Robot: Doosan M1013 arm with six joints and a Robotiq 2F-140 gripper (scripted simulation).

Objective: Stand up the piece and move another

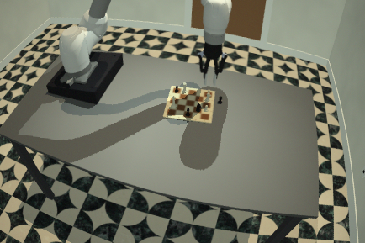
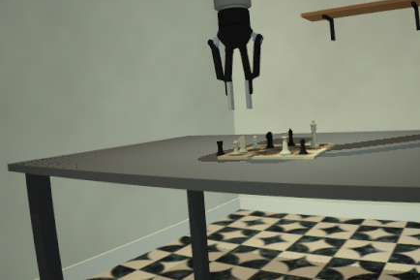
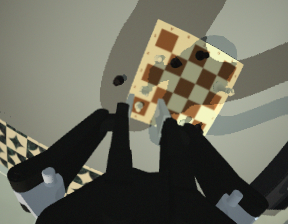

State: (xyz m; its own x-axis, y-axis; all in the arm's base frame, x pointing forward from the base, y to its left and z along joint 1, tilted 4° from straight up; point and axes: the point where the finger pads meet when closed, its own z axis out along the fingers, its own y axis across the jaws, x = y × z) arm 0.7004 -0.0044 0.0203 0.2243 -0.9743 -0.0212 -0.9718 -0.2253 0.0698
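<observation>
My hand is 14 cm above the chessboard, 8 cm past it and 4 cm to the left of it.
</observation>
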